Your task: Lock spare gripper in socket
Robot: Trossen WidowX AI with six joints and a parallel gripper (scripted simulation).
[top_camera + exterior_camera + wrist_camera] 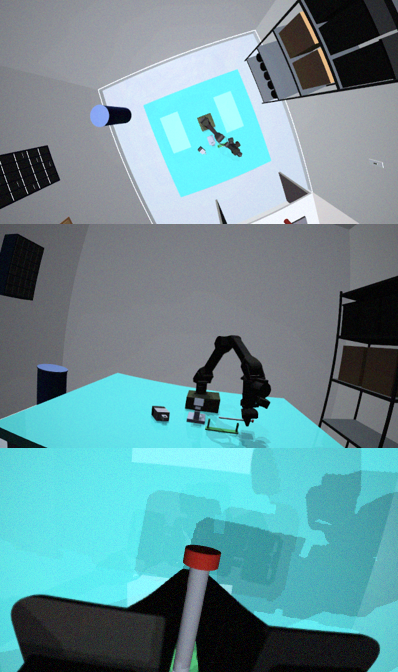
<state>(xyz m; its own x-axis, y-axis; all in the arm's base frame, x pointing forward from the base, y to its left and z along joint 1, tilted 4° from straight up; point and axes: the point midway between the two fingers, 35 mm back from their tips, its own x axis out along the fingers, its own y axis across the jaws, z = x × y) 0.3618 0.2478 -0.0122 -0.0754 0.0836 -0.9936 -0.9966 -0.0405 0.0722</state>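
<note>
The green stand lies 10 mm ahead of my gripper tip, 100 mm to the right of it and 10 mm below it. Also, from my gripper tip: grey mount: 80 mm behind, 220 mm to the right, 20 mm above; then spare gripper: 10 mm ahead, 370 mm to the right, 10 mm below.
</note>
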